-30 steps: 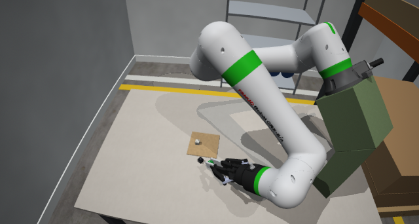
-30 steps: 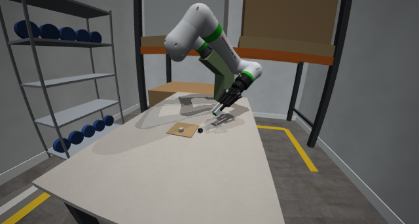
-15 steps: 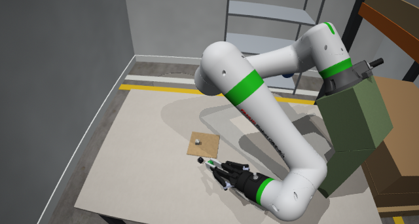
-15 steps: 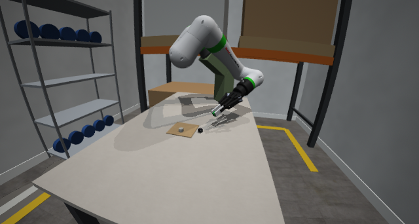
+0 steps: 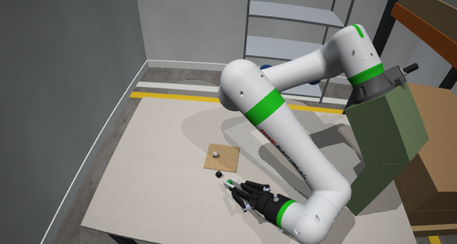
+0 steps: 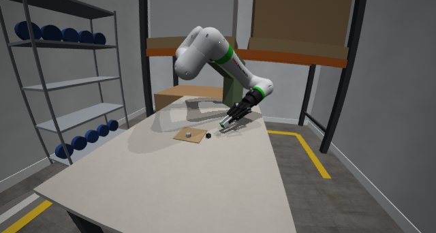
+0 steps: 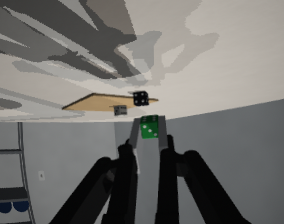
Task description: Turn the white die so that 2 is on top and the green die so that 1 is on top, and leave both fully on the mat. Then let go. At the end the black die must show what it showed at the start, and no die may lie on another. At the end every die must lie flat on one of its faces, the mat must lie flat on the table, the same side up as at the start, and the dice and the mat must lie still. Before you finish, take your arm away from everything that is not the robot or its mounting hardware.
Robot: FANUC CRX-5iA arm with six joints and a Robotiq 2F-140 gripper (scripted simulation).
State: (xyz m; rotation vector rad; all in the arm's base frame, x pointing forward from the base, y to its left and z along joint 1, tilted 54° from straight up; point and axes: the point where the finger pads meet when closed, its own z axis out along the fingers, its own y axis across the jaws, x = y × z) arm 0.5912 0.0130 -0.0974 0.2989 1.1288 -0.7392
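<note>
Right now the black die is 9 cm to the right of my hand, 6 cm below it and 5 cm ahead of it. Round my hand: mat: 19 cm to the right, 7 cm below, 3 cm ahead; green die: 2 cm to the right, 2 cm below, 1 cm ahead; white die: 19 cm to the right, 6 cm below, 6 cm ahead.
</note>
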